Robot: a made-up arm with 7 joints. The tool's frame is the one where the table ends. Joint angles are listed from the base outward.
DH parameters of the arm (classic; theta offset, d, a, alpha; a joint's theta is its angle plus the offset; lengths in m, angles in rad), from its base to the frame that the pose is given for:
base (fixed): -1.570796 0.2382 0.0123 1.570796
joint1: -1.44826 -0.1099 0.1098 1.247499
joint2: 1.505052 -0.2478 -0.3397 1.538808
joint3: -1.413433 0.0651 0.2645 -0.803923
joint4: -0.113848 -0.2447 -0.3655 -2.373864
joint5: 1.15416 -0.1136 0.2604 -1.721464
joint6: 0 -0.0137 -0.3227 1.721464
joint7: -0.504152 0 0.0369 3.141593
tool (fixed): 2.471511 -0.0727 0 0
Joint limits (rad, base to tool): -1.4..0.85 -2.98..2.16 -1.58..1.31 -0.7..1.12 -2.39..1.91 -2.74..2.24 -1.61..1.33
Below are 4 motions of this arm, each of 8 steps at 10 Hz.
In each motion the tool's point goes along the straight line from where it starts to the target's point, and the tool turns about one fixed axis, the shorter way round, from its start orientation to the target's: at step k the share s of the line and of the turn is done. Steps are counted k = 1, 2, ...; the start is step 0. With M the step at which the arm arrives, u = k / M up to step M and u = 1 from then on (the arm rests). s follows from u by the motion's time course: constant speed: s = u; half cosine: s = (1 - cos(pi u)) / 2; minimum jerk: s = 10 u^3 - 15 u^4 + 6 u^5.
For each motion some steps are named. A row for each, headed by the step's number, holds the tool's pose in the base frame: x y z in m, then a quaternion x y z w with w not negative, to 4 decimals.
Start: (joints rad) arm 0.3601 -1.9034 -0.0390 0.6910 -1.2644 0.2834 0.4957
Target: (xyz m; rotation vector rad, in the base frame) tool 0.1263 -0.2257 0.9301 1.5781 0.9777 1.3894
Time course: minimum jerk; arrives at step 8
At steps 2, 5, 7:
2: -0.0373 -0.0668 0.8299 0.2747 0.5473 0.5486 0.5693
5: 0.0761 -0.1769 0.8994 0.5258 0.4447 0.5597 0.4611
7: 0.1234 -0.2229 0.9283 0.6183 0.3900 0.5501 0.4037

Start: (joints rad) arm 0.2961 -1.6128 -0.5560 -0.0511 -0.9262 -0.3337 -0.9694
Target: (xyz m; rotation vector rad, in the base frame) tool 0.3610 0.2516 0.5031 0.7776 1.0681 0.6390
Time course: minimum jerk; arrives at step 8
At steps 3, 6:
3: 0.1658 0.0527 0.4809 0.3071 0.5650 0.4540 0.6167
6: 0.3331 0.2232 0.4999 0.3491 0.5001 0.3159 0.7268

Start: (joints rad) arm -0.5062 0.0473 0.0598 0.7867 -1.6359 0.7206 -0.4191
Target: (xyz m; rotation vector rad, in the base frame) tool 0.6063 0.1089 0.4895 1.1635 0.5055 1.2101
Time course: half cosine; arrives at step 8
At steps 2, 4, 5, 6, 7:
2: 0.7583 -0.0276 0.2540 -0.9260 -0.1882 -0.3262 0.0251
4: 0.6953 0.0290 0.3515 0.8203 0.2207 0.4494 0.2767
5: 0.6613 0.0596 0.4043 0.7212 0.2274 0.4945 0.4285
6: 0.6324 0.0855 0.4491 0.6173 0.2269 0.5193 0.5457
7: 0.6131 0.1028 0.4790 0.5390 0.2234 0.5286 0.6165

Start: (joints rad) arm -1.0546 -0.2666 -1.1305 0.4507 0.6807 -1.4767 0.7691
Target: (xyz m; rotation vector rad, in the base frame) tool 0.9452 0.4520 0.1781 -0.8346 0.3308 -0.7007
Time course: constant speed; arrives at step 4
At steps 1, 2, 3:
1: 0.7980 0.3696 0.2826 -0.3465 0.1036 -0.1060 0.9263
2: 0.8471 0.3971 0.2477 -0.3653 0.1222 -0.1827 0.9046
3: 0.8961 0.4245 0.2129 -0.3816 0.1399 -0.2581 0.8765

